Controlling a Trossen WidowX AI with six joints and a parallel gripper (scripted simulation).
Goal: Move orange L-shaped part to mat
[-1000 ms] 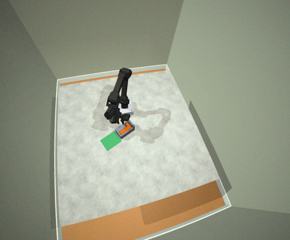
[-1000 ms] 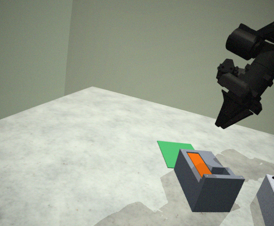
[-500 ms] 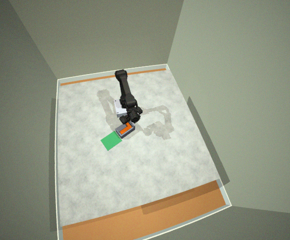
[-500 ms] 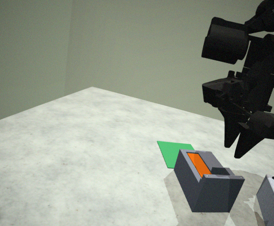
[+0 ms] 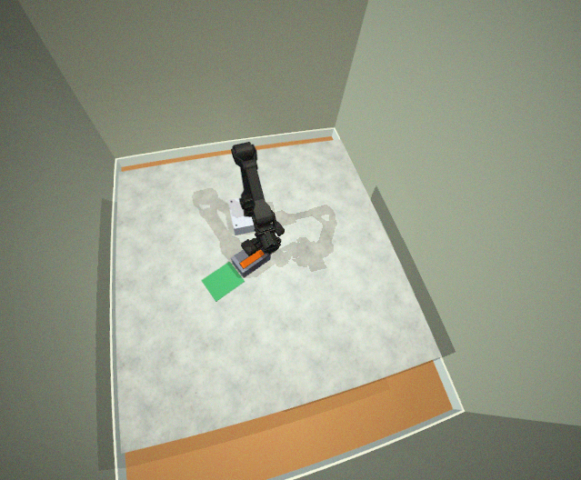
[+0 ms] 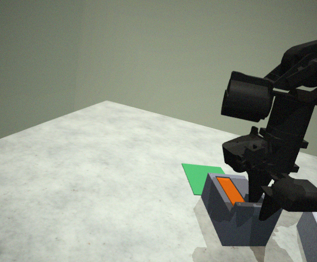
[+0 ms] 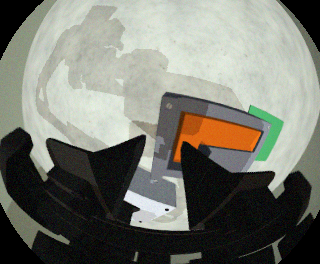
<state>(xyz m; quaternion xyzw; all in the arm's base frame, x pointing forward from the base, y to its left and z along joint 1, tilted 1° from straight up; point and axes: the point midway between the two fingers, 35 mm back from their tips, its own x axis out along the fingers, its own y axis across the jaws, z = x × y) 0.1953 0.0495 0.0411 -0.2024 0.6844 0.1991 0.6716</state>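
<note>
Right now my gripper tip is 30 mm short of the orange L-shaped part, 50 mm to the left of it and 20 mm above it. The rest, counted from my gripper tip: green mat (120 mm ahead, 190 mm to the right, 90 mm below).
</note>
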